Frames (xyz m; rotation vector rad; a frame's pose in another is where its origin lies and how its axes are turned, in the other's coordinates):
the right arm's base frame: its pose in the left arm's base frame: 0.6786 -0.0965 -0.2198 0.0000 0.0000 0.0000
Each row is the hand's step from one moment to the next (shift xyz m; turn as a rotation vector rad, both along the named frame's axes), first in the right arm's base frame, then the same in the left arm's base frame.
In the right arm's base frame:
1: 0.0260 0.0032 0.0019 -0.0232 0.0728 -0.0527
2: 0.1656 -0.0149 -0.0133 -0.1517 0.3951 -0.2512
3: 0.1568 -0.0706 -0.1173 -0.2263 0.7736 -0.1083
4: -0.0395 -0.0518 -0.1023 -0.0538 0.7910 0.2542
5: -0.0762 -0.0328 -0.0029 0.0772 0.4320 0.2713
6: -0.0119 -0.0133 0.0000 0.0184 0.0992 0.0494
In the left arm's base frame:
1: 0.0260 0.0032 0.0019 -0.0232 0.0728 -0.0527
2: 0.1656 -0.0149 -0.0133 -0.1517 0.3951 -0.2512
3: 0.1568 -0.0706 -0.1173 -0.2263 0.7736 -0.1083
4: -0.0395 -0.0518 -0.1023 -0.0538 0.7910 0.2542
5: -0.0762 -0.0328 -0.0029 0.0772 0.4320 0.2713
6: -0.0119 -0.0133 0.0000 0.0184 0.0992 0.0494

